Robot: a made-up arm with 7 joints. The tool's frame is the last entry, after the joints.
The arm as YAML. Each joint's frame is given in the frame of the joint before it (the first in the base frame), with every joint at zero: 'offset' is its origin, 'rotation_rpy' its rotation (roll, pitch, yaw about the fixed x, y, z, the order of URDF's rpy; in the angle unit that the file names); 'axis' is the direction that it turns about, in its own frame. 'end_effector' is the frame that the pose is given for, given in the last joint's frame.
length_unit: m
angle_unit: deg
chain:
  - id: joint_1
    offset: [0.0, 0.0, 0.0]
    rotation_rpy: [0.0, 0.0, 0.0]
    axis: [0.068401, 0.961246, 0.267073]
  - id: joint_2
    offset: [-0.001, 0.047, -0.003]
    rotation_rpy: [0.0, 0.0, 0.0]
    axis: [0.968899, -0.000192, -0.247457]
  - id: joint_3
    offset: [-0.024, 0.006, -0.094]
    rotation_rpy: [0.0, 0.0, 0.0]
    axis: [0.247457, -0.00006, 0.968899]
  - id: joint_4
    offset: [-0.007, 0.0, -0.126]
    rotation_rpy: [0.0, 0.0, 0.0]
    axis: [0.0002, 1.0, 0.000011]
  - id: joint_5
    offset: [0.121, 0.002, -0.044]
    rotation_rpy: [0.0, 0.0, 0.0]
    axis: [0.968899, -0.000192, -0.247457]
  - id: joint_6
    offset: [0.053, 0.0, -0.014]
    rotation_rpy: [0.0, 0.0, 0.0]
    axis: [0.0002, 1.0, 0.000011]
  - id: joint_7
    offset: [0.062, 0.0, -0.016]
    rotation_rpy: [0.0, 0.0, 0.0]
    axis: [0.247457, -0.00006, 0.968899]
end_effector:
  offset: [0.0, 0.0, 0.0]
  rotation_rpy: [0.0, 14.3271, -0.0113]
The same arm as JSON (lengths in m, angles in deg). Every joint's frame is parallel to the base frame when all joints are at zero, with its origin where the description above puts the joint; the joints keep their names.
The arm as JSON. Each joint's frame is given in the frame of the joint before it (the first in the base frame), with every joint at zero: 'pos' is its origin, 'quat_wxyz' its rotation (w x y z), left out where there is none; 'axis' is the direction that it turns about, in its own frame. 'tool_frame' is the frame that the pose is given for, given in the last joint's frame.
{
  "length_unit": "m",
  "angle_unit": "deg",
  "joints": [
    {
      "joint": "joint_1",
      "pos": [
        0.0,
        0.0,
        0.0
      ],
      "axis": [
        0.068403,
        0.961235,
        0.26711
      ]
    },
    {
      "joint": "joint_2",
      "pos": [
        -0.001,
        0.047,
        -0.003
      ],
      "axis": [
        0.968889,
        -0.0002,
        -0.247497
      ]
    },
    {
      "joint": "joint_3",
      "pos": [
        -0.024,
        0.006,
        -0.094
      ],
      "axis": [
        0.247497,
        -0.0001,
        0.968889
      ]
    },
    {
      "joint": "joint_4",
      "pos": [
        -0.007,
        0.0,
        -0.126
      ],
      "axis": [
        0.0002,
        1.0,
        0.0
      ]
    },
    {
      "joint": "joint_5",
      "pos": [
        0.121,
        0.002,
        -0.044
      ],
      "axis": [
        0.968889,
        -0.0002,
        -0.247497
      ]
    },
    {
      "joint": "joint_6",
      "pos": [
        0.053,
        0.0,
        -0.014
      ],
      "axis": [
        0.0002,
        1.0,
        0.0
      ]
    },
    {
      "joint": "joint_7",
      "pos": [
        0.062,
        0.0,
        -0.016
      ],
      "axis": [
        0.247497,
        -0.0001,
        0.968889
      ]
    }
  ],
  "tool_frame": {
    "pos": [
      0.0,
      0.0,
      0.0
    ],
    "quat_wxyz": [
      0.992194,
      0.000012,
      0.124702,
      -0.000098
    ]
  }
}

